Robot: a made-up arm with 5 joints. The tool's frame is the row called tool. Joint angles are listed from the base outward. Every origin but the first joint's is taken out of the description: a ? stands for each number. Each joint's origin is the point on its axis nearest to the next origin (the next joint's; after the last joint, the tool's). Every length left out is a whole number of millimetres.
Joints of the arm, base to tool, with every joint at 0 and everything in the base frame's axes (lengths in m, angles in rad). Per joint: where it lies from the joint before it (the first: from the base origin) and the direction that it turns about. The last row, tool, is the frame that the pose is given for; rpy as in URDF.
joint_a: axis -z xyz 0.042 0 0.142
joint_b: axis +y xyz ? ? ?
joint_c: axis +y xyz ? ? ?
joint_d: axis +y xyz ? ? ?
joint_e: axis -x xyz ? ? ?
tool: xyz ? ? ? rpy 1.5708 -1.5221 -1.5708
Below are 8 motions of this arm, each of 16 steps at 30 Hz.
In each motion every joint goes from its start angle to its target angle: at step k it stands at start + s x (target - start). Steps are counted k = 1, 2, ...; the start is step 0. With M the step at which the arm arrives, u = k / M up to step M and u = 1 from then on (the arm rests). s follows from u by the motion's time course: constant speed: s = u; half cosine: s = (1 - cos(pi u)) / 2; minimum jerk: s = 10 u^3 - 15 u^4 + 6 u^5.
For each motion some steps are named. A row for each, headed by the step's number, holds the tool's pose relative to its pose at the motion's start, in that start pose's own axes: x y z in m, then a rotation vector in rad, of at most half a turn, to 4 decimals.
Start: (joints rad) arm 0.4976 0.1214 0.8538 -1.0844 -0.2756
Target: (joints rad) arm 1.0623 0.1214 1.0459 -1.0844 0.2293
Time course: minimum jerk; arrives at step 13
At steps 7, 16:
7: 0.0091 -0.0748 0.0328 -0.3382 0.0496 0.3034
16: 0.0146 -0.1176 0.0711 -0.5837 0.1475 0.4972

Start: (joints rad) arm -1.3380 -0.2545 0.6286 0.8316 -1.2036
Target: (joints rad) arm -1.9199 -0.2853 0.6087 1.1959 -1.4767
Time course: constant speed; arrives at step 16
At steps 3, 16:
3: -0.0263 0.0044 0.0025 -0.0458 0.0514 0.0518
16: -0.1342 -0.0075 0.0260 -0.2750 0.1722 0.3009

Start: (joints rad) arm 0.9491 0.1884 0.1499 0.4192 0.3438
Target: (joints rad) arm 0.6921 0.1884 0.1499 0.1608 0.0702
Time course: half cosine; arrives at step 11
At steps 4, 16:
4: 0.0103 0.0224 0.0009 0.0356 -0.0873 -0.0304
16: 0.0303 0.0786 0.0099 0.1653 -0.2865 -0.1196

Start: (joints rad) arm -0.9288 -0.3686 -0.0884 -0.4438 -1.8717
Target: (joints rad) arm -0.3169 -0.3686 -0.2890 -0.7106 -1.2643
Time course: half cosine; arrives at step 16
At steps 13, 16:
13: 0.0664 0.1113 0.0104 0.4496 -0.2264 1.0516
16: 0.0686 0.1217 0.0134 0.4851 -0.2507 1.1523

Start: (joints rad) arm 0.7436 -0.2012 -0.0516 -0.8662 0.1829
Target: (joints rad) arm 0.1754 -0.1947 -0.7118 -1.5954 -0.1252
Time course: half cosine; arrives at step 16
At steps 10, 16:
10: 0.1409 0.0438 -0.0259 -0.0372 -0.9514 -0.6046
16: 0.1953 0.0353 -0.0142 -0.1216 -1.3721 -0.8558

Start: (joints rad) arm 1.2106 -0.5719 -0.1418 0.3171 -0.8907
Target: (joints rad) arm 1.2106 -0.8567 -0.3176 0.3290 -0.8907
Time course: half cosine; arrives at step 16
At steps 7, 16:
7: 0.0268 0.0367 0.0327 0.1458 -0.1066 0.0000
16: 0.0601 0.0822 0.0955 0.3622 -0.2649 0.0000

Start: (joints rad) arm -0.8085 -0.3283 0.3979 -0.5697 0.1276
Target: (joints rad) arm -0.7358 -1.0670 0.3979 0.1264 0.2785
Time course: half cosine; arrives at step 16
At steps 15, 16:
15: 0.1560 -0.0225 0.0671 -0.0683 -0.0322 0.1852
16: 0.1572 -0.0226 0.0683 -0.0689 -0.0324 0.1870

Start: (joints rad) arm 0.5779 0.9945 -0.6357 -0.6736 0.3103
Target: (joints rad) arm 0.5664 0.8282 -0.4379 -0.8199 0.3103
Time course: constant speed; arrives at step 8
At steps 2, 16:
2: 0.0057 -0.0003 0.0012 -0.0048 -0.0284 -0.0009
16: 0.0225 -0.0014 0.0066 -0.0193 -0.1137 -0.0042

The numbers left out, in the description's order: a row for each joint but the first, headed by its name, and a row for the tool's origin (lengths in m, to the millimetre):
joint_b: 0.026 0.001 0
joint_c: 0.031 0 0.125
joint_d: 0.213 0 0.008
joint_e: 0.054 0 0
tool: 0 0 0

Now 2 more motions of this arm.
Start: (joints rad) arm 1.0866 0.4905 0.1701 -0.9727 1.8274
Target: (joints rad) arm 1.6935 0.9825 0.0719 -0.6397 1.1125
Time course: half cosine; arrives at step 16
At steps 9, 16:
9: -0.0986 0.0986 0.0546 0.4301 0.3686 -0.3811
16: -0.1488 0.1488 0.1238 0.6173 0.7332 -0.6925

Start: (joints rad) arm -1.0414 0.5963 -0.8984 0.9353 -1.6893
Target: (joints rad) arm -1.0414 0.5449 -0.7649 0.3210 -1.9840
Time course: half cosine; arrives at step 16
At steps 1, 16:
1: 0.0000 0.0002 -0.0001 0.0050 0.0009 -0.0028
16: -0.0030 0.0179 -0.0001 0.5079 0.1652 -0.2877

